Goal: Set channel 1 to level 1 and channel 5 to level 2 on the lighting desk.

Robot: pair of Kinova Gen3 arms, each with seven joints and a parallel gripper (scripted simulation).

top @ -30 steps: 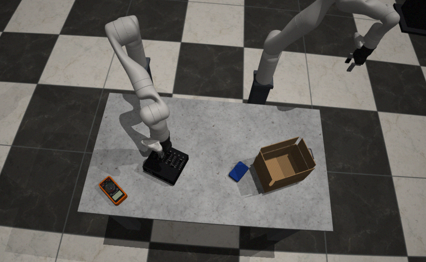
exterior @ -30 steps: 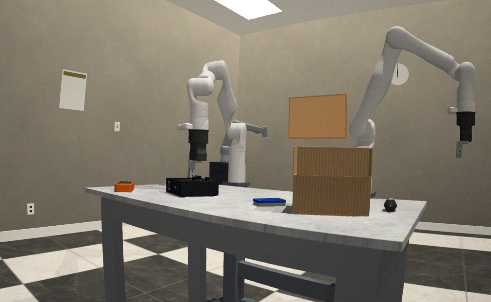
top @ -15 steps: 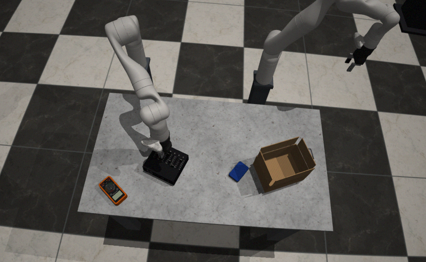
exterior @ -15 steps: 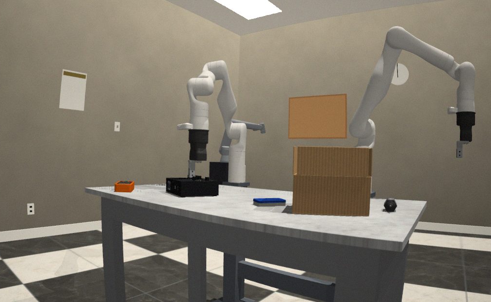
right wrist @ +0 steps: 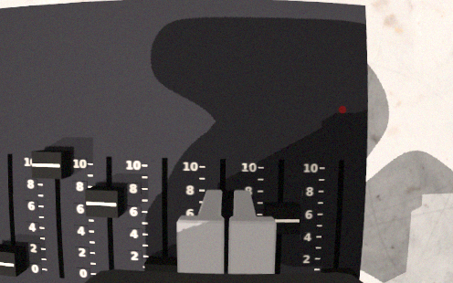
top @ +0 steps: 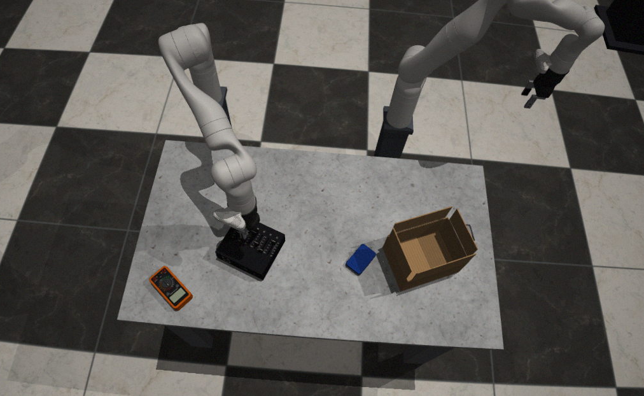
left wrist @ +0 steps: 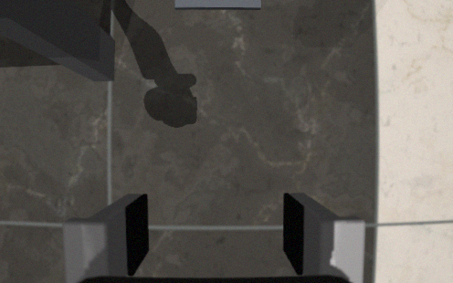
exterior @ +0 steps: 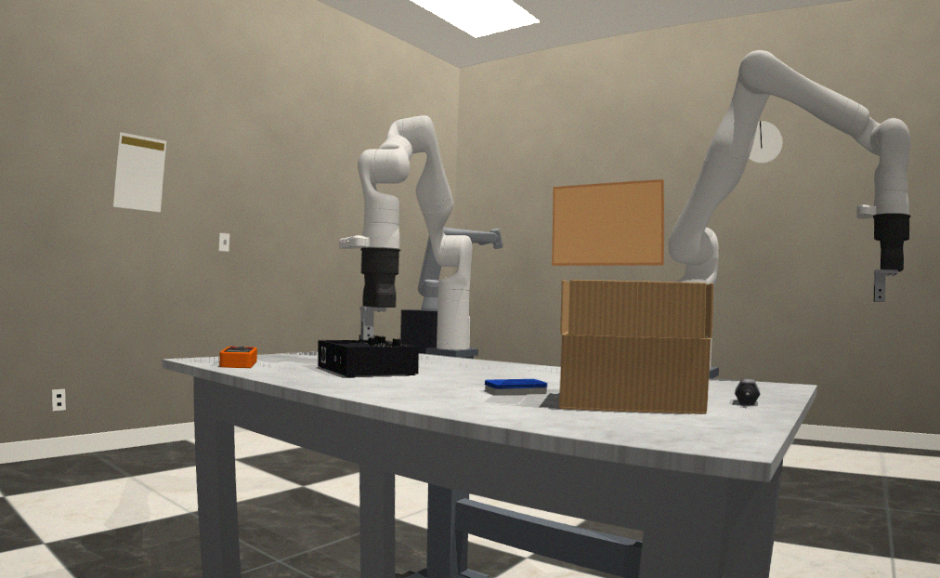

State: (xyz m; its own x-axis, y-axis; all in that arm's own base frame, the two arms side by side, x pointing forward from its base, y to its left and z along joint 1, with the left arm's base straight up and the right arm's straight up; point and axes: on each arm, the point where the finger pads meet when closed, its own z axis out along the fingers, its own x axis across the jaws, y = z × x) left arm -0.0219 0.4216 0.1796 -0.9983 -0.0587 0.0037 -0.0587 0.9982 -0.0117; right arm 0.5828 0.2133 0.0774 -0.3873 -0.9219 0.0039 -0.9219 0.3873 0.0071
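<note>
Now: right hand 10 mm to the right of the channel 5 fader, 10 mm past it and 10 mm above it. Also, from my right hand: channel 3 fader 40 mm to the left, 20 mm ahead, 10 mm below; channel 6 fader 20 mm to the right, 10 mm below, 10 mm behind; channel 4 fader 30 mm to the left, 10 mm below, 10 mm behind.
</note>
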